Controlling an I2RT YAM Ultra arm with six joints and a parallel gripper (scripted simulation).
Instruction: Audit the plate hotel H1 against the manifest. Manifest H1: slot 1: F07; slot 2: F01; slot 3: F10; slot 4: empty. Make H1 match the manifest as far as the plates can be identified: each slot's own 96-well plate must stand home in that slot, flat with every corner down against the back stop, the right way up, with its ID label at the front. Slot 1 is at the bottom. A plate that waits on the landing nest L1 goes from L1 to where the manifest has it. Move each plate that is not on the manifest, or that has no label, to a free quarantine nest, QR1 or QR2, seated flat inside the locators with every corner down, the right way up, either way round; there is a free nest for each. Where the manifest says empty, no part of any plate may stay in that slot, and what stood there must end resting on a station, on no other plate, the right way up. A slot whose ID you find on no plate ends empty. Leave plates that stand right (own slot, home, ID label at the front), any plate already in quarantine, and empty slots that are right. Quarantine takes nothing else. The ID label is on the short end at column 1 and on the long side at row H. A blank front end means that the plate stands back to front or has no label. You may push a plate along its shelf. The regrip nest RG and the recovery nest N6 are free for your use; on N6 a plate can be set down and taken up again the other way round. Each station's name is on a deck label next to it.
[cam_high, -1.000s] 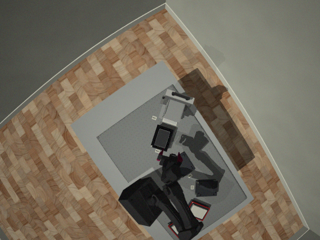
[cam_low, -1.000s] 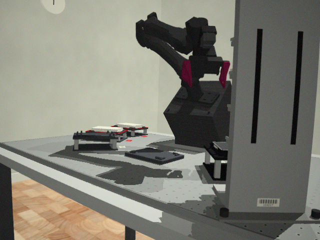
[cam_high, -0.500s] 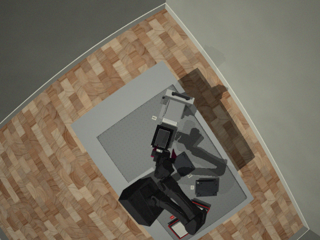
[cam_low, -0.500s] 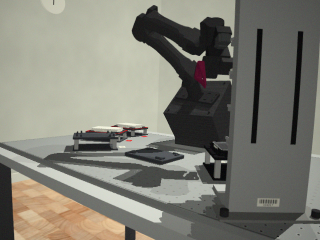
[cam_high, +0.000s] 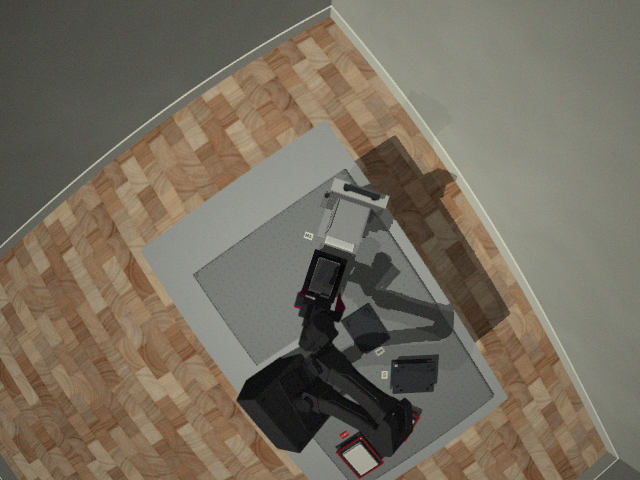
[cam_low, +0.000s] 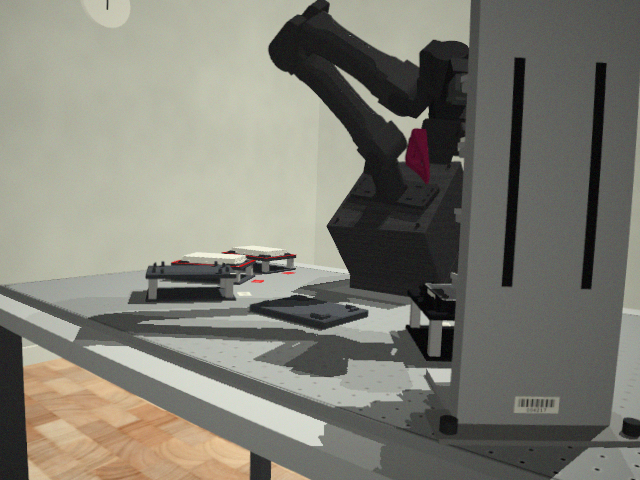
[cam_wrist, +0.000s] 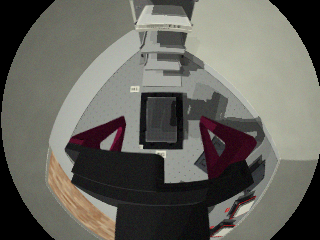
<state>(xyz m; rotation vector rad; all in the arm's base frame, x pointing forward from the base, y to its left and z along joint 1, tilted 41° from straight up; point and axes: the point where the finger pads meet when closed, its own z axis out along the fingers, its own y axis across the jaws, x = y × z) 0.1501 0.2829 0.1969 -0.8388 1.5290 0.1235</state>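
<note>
The dark 96-well plate is 160 mm below my hand, 20 mm to the left of it and 20 mm ahead of it. Also, from my hand: N6 deck label 330 mm to the right, 230 mm below, 100 mm ahead; then H1 deck label 230 mm below, 180 mm to the left, 30 mm ahead; then grey hotel back wall 210 mm to the left, 190 mm ahead, 30 mm below.
</note>
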